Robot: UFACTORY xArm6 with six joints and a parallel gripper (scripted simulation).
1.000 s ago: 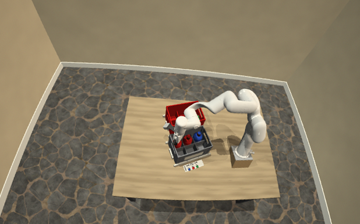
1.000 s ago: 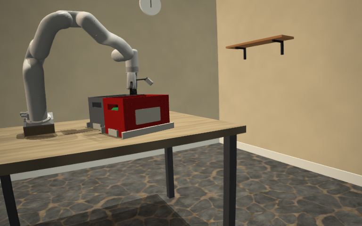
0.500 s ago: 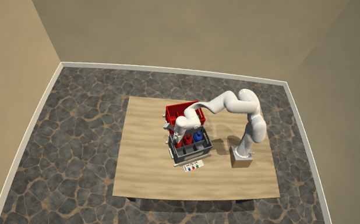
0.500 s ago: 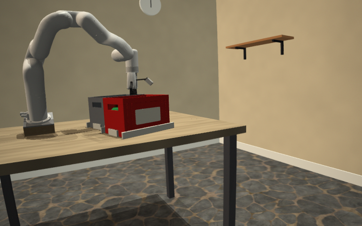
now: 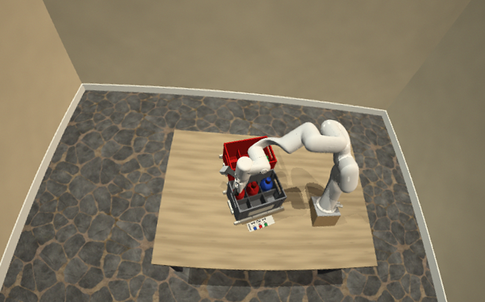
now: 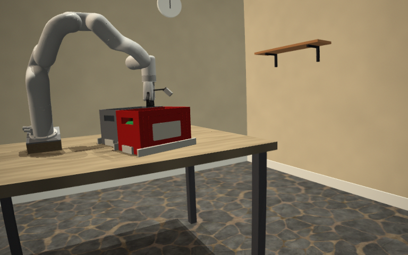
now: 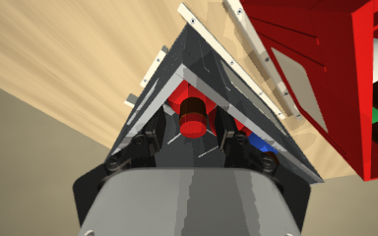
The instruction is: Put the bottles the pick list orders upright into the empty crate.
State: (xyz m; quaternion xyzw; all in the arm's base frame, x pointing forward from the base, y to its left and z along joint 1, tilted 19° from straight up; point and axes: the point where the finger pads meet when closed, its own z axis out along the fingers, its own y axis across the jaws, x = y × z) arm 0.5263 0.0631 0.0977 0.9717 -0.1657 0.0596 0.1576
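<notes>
The green-label bottle lies 120 mm behind my hand, 230 mm to the right of it and 70 mm below it. The rest, counted from my hand: white-label bottle: 50 mm behind, 190 mm to the right, 70 mm below; then grey crate: 100 mm behind, 10 mm to the right, 70 mm below; then blue bottle: 160 mm behind, 90 mm to the right, 70 mm below.
</notes>
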